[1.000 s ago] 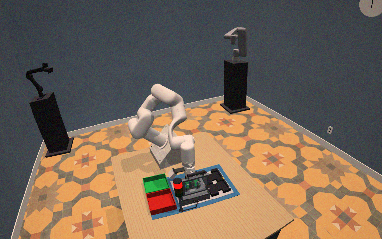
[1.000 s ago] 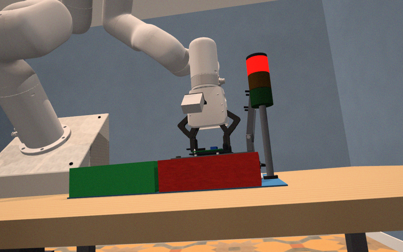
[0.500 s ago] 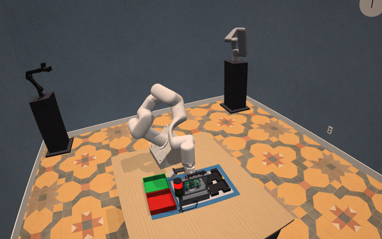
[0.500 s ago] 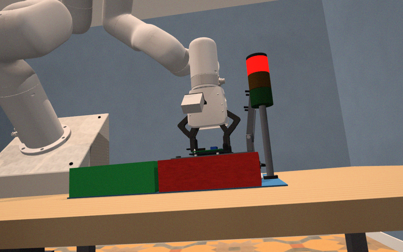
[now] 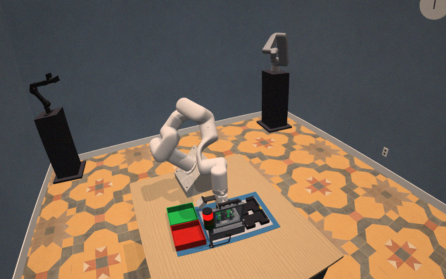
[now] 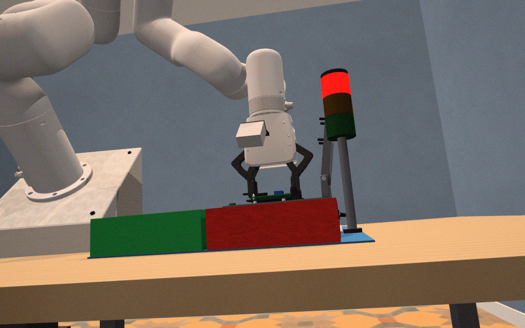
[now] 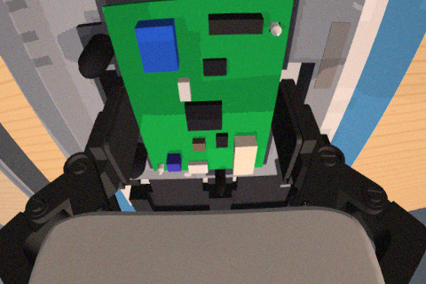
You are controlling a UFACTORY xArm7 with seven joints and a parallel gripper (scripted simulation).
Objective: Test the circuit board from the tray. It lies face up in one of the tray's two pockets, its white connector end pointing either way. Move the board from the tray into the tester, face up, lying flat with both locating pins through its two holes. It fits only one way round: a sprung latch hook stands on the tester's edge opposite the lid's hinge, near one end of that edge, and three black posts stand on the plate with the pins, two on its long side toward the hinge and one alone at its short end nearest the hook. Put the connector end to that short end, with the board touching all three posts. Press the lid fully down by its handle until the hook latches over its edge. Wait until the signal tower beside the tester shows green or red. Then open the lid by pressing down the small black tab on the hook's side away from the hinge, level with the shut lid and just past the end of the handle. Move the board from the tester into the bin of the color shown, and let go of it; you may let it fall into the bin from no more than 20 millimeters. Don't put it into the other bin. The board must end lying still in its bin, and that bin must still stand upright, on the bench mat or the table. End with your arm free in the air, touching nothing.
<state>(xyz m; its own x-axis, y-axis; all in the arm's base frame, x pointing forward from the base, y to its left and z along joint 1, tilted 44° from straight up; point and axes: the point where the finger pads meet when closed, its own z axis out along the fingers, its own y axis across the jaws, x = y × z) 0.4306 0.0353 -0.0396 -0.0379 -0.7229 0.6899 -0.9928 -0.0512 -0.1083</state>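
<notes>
My gripper is now 10 mm to the right of the tester plate, 10 mm short of it and 10 mm above it. Also, from my hand: tester lid: 120 mm ahead, 100 mm above; then black latch tab: 60 mm to the left, 60 mm behind, 10 mm above; then green circuit board: 10 mm below.
</notes>
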